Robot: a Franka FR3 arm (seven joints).
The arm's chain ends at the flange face. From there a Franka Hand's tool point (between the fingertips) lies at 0.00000 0.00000 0.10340 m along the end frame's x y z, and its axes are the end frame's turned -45 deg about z.
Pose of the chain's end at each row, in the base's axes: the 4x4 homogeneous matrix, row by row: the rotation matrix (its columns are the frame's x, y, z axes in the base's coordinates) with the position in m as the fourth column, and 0 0 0 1 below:
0.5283 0.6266 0.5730 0.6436; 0.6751 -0.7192 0.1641 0.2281; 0.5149 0.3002 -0.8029 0.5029; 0 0 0 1
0.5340 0.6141 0.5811 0.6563; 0.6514 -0.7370 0.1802 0.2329; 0.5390 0.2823 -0.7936 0.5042; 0 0 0 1
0.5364 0.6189 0.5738 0.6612; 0.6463 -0.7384 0.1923 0.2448; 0.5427 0.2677 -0.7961 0.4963; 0 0 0 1
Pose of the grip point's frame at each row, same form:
-0.0695 0.8166 0.5730 0.7028; 0.9859 -0.0312 0.1641 0.2451; 0.1518 0.5764 -0.8029 0.4199; 0 0 0 1
-0.0566 0.8118 0.5811 0.7164; 0.9817 -0.0605 0.1802 0.2515; 0.1815 0.5807 -0.7936 0.4221; 0 0 0 1
-0.0583 0.8169 0.5738 0.7205; 0.9791 -0.0651 0.1923 0.2647; 0.1945 0.5730 -0.7961 0.4140; 0 0 0 1

